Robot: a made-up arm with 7 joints.
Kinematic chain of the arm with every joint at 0, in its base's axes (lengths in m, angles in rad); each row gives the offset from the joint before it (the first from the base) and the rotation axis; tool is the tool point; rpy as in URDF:
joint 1: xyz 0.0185 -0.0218 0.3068 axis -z
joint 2: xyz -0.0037 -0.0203 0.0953 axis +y
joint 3: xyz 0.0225 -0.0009 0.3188 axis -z
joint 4: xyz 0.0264 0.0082 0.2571 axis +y
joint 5: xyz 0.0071 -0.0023 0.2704 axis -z
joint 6: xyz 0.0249 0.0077 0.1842 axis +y
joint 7: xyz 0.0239 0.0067 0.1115 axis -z
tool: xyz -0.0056 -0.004 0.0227 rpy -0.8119 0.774 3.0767
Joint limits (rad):
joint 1: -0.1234..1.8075
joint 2: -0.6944..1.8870
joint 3: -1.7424..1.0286
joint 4: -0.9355..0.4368
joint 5: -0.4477..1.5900
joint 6: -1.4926..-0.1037
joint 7: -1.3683..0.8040
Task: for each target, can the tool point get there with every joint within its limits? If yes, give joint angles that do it. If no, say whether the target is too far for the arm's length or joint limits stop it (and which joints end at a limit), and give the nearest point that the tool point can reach.
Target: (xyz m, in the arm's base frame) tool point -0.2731 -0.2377 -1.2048
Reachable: no: too far | nearest point -0.2657 -0.9094 -0.2575 | short by 1.161 m
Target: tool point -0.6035 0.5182 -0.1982
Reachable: no: joint limits stop it (at a limit: joint 2, joint 4, joint 6, joint 7) | nearest point -0.5934 0.5094 0.7460 | short by 0.944 m
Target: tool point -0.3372 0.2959 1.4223
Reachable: yes | joints 1.2641 -0.3233 -1.3199 -0.4910 1.4124 -0.4657 -0.0374
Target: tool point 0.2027 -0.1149 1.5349
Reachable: yes | joints 0.2647 0.0647 0.2714 0.2090 -0.1964 -0.6340 0.2478
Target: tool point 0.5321 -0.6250 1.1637
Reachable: yes | joints 1.1023 0.9449 0.8092 -0.5255 -0.2615 -0.5090 -0.8715
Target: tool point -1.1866 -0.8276 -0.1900
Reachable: no: too far | nearest point -0.6216 -0.7441 0.0003 | short by 0.602 m
